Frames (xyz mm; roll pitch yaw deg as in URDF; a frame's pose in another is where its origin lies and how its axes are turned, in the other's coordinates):
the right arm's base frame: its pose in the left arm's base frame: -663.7 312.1 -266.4 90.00 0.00 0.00
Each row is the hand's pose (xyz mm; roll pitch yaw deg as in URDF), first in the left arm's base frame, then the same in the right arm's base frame.
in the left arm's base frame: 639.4 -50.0 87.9 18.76 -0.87 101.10
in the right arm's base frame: 1303.1 354.3 362.1 104.33 78.87 175.49
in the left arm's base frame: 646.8 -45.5 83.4 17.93 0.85 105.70
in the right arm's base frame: 1310.5 349.8 357.6 110.95 74.28 -176.86
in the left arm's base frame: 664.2 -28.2 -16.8 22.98 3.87 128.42
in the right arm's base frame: 1327.9 249.6 340.3 117.84 51.42 -173.79
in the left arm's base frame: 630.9 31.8 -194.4 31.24 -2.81 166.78
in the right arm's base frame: 1294.6 72.0 280.3 120.58 13.20 177.11
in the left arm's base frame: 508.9 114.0 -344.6 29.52 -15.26 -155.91
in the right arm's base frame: 1172.6 -78.2 198.1 126.23 -23.19 163.36
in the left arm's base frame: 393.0 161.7 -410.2 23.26 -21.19 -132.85
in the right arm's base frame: 1056.7 -143.8 150.4 134.55 -43.12 150.32
